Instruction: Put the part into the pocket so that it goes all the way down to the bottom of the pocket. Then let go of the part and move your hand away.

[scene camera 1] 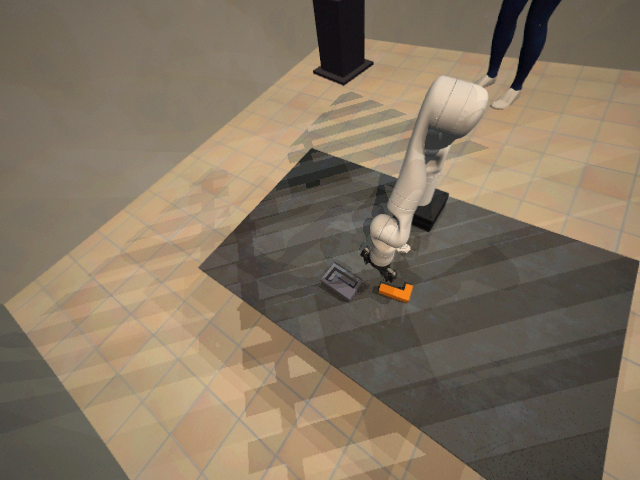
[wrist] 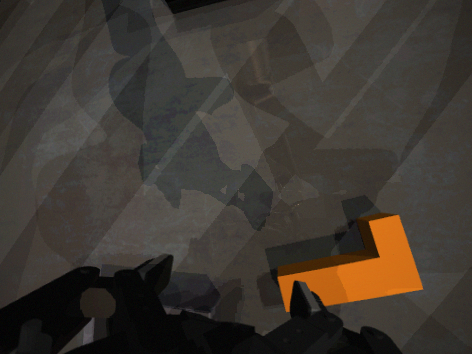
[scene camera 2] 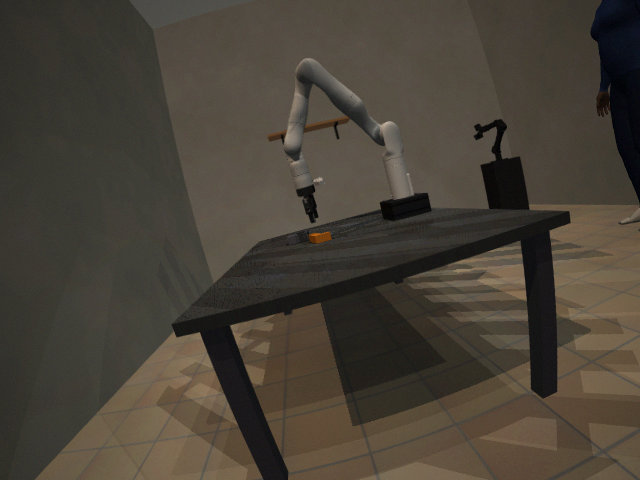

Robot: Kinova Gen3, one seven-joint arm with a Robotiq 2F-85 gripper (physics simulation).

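Pixels of known places: gripper, between the fingertips: (scene camera 1: 376, 271) (wrist: 230, 281) (scene camera 2: 314, 220); arm's base, origin of its link: (scene camera 2: 402, 197).
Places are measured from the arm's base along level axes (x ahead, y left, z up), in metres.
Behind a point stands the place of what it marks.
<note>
The part is an orange L-shaped block (scene camera 1: 395, 291) @[y 0.176, x 0.387, z -0.049 m] (scene camera 2: 319, 237) @[y 0.224, x 0.368, z -0.059 m] (wrist: 350, 280) @[y 0.177, x 0.387, z -0.049 m], lying flat on the table with its short arm at the right end. The grey-purple block with the L-shaped pocket (scene camera 1: 349, 292) @[y 0.056, x 0.506, z -0.043 m] (scene camera 2: 293, 239) @[y 0.071, x 0.501, z -0.059 m] stands to its left in scene camera 1, a small gap away; its pocket looks empty. In the wrist view the fingers and gripper body hide most of the pocket block. My gripper (scene camera 1: 378, 265) @[y 0.084, x 0.388, z -0.001 m] (scene camera 2: 311, 221) @[y 0.084, x 0.388, z -0.001 m] (wrist: 230, 281) @[y 0.084, x 0.388, z -0.001 m] is open and empty, above the table. In the wrist view, its right fingertip overlaps the orange part's left end, and its left fingertip is near the pocket block.
The dark table (scene camera 1: 496, 330) @[y 0.494, x 0.264, z -0.079 m] (scene camera 2: 361, 258) @[y 0.653, x 0.224, z -0.079 m] carries the arm's black base (scene camera 1: 431, 211) @[y 0.077, x 0.032, z -0.002 m] (scene camera 2: 405, 206) @[y 0.099, x 0.013, z -0.033 m] behind the objects. A dark pedestal (scene camera 1: 341, 41) (scene camera 2: 506, 180) and a standing person (scene camera 1: 532, 46) (scene camera 2: 622, 98) are beyond the table.
</note>
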